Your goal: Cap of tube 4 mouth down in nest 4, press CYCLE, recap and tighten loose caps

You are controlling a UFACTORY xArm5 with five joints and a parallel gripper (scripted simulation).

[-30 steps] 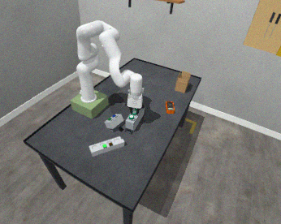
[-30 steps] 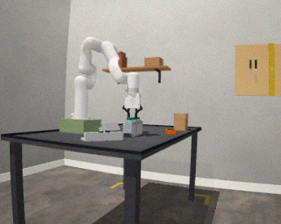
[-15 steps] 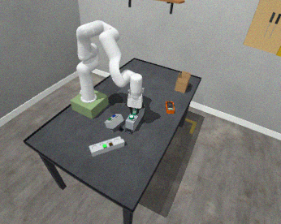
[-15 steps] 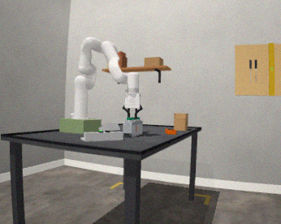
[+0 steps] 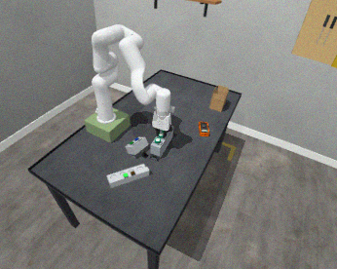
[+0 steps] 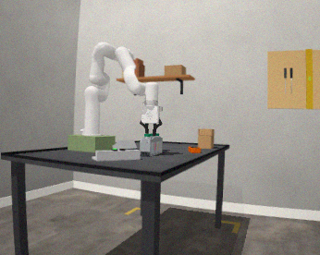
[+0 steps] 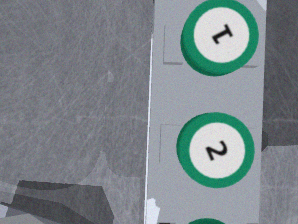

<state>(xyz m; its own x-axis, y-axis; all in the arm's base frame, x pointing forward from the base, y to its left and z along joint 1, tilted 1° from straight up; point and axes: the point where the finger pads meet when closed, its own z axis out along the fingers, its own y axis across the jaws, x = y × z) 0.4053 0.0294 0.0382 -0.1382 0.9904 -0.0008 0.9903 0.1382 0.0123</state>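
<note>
My hand is 14 cm past the green ready key, 11 cm to the left of it and 6 cm above it. Round my hand: blue cycle key (13 cm behind, 7 cm to the right, 6 cm below); then cardboard box (15 cm ahead, 69 cm to the left, 6 cm below); then key housing (12 cm behind, 9 cm to the right, 8 cm below).
</note>
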